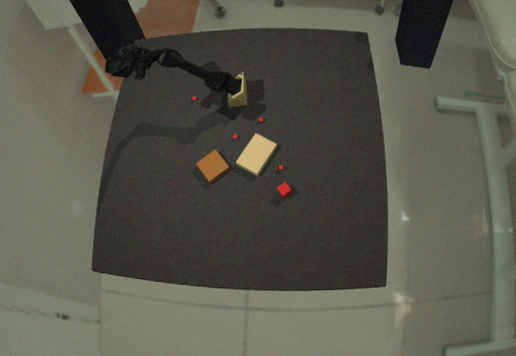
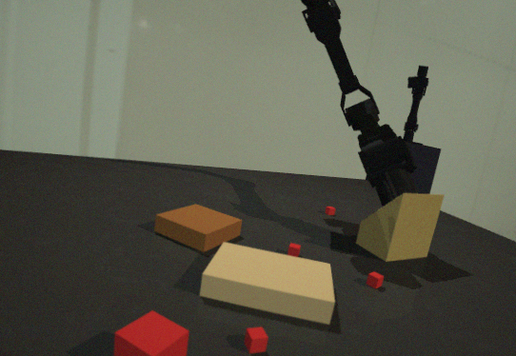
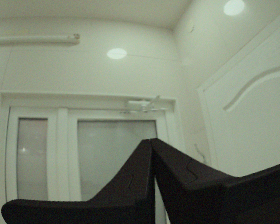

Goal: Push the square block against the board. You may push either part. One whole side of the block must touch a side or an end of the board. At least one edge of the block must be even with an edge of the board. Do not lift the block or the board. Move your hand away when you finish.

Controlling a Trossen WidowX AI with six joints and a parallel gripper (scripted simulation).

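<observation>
Now: gripper tip 110 mm short of the square brown block, 280 mm to the right of it and 600 mm above it. Also, from my gripper tip: red cube: 210 mm ahead, 570 mm to the left, 600 mm below; then cream board: 50 mm ahead, 460 mm to the left, 600 mm below.
</observation>
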